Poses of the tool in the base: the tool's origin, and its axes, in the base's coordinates. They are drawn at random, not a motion.
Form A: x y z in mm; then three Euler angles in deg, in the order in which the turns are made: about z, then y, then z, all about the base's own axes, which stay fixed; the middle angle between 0 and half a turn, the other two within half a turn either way.
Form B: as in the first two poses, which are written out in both.
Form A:
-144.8 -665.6 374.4 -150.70 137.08 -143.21
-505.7 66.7 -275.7 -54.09 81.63 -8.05
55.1 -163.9 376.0 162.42 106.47 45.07
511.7 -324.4 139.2 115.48 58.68 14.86
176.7 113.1 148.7 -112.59 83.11 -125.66
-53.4 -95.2 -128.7 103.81 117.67 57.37
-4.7 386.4 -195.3 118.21 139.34 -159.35
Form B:
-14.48 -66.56 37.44 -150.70 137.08 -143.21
-50.57 6.67 -27.57 -54.09 81.63 -8.05
5.51 -16.39 37.60 162.42 106.47 45.07
51.17 -32.44 13.92 115.48 58.68 14.86
17.67 11.31 14.87 -112.59 83.11 -125.66
-5.34 -9.52 -12.87 103.81 117.67 57.37
-0.47 38.64 -19.53 118.21 139.34 -159.35

